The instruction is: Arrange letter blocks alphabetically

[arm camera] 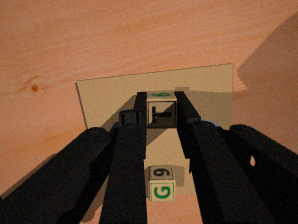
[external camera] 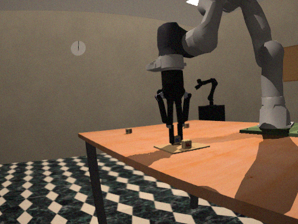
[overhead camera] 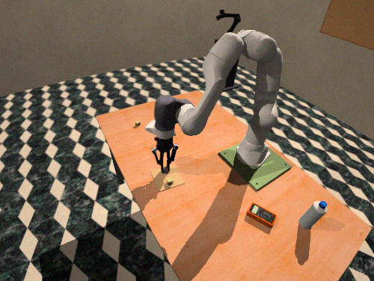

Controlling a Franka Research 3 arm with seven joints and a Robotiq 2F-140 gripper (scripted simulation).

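My hand is 1 cm short of the tan mat, 4 cm to the right of it and 4 cm above it. From my hand the other things lie so: multimeter: 23 cm behind, 47 cm to the left, 3 cm below.
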